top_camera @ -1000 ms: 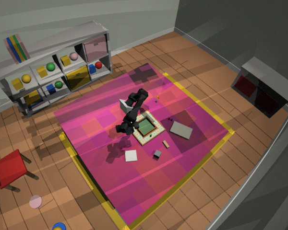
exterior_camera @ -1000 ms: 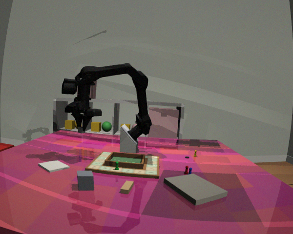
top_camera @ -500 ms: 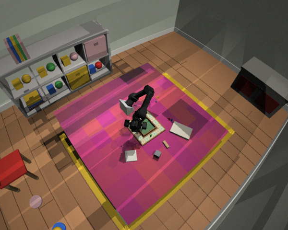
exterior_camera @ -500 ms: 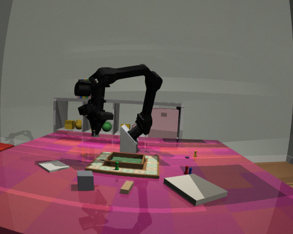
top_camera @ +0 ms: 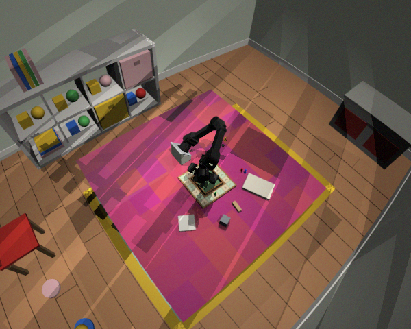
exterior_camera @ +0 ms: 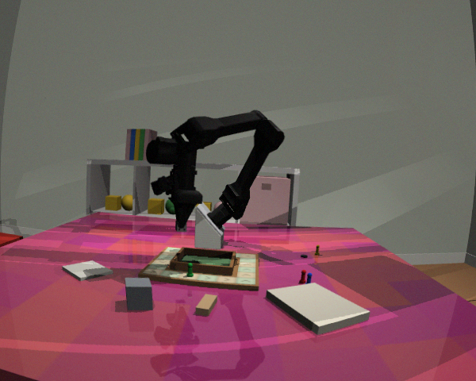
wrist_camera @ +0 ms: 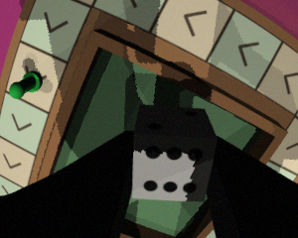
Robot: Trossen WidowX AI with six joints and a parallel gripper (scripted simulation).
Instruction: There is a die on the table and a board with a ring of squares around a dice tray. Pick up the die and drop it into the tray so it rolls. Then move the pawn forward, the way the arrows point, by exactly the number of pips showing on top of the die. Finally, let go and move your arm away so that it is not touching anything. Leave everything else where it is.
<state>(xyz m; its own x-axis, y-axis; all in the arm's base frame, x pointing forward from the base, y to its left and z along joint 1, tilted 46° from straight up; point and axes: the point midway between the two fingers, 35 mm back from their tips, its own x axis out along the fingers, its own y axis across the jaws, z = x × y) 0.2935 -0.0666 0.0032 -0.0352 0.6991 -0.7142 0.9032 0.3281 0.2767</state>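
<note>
My gripper tip is 9 cm short of the green pawn, 5 cm to the right of it and 9 cm above it. From my gripper tip the other things lie so: green dice tray 2 cm behind, 6 cm to the left, 11 cm below; white tile 15 cm ahead, 21 cm to the right, 11 cm below; white die right at my gripper tip.
</note>
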